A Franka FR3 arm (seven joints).
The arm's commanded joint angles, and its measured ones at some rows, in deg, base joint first. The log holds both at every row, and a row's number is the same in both.
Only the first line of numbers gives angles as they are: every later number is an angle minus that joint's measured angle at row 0.
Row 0, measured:
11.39, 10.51, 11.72, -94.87, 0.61, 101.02, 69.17
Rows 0 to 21, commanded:
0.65, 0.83, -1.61, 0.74, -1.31, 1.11, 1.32
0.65, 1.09, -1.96, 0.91, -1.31, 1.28, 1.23
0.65, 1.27, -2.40, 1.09, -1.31, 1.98, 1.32
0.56, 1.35, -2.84, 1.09, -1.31, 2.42, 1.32
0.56, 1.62, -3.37, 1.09, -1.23, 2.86, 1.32
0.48, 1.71, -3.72, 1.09, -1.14, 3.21, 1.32
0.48, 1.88, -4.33, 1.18, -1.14, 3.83, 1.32
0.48, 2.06, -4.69, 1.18, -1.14, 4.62, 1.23
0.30, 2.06, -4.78, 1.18, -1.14, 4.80, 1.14
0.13, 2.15, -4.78, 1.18, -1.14, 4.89, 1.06
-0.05, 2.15, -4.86, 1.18, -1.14, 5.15, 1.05
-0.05, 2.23, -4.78, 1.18, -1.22, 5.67, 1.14
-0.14, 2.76, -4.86, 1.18, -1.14, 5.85, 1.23
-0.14, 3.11, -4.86, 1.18, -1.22, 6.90, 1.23
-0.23, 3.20, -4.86, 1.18, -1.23, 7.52, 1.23
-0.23, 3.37, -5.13, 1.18, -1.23, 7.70, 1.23
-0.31, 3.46, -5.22, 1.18, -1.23, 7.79, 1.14
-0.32, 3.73, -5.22, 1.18, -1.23, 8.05, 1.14
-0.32, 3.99, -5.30, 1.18, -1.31, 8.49, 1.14
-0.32, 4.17, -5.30, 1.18, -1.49, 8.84, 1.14
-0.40, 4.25, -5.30, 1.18, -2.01, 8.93, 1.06
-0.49, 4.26, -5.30, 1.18, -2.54, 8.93, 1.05
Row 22, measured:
0.19, 3.22, -5.59, 0.31, -0.39, 7.81, 0.07
